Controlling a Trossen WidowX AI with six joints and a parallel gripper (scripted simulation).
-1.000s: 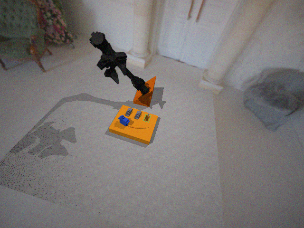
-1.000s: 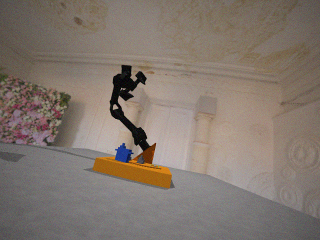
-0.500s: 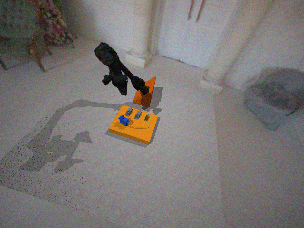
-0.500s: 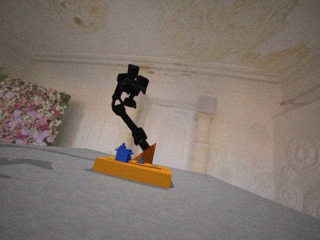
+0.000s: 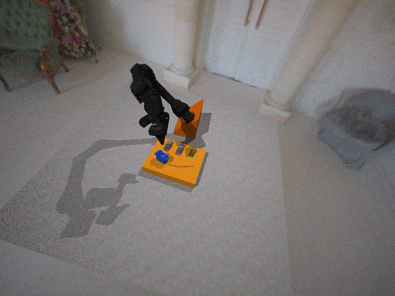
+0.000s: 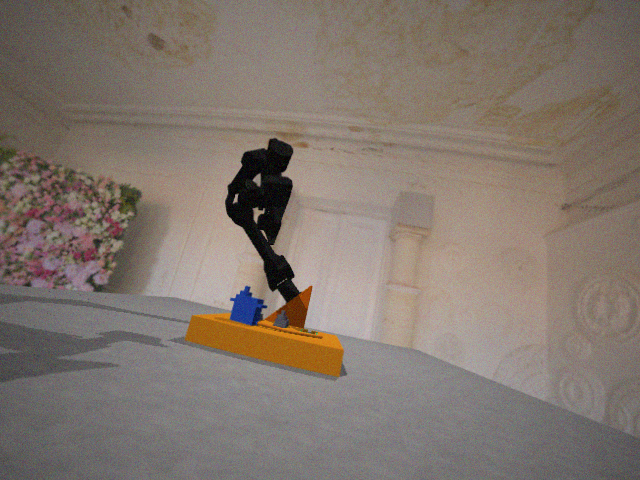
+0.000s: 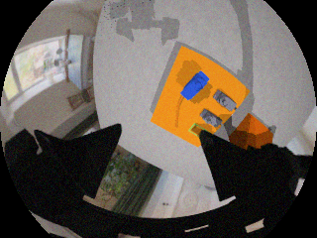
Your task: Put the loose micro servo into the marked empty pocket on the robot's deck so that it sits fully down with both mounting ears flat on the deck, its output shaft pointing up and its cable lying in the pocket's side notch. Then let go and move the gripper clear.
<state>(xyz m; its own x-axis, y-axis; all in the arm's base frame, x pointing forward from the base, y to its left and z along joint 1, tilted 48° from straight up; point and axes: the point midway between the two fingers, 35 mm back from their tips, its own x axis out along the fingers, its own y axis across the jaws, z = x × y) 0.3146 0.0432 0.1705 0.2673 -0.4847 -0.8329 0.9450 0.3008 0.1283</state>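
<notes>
My gripper tip is 10 mm past the orange deck, 50 mm to the right of it and 230 mm above it.
</notes>
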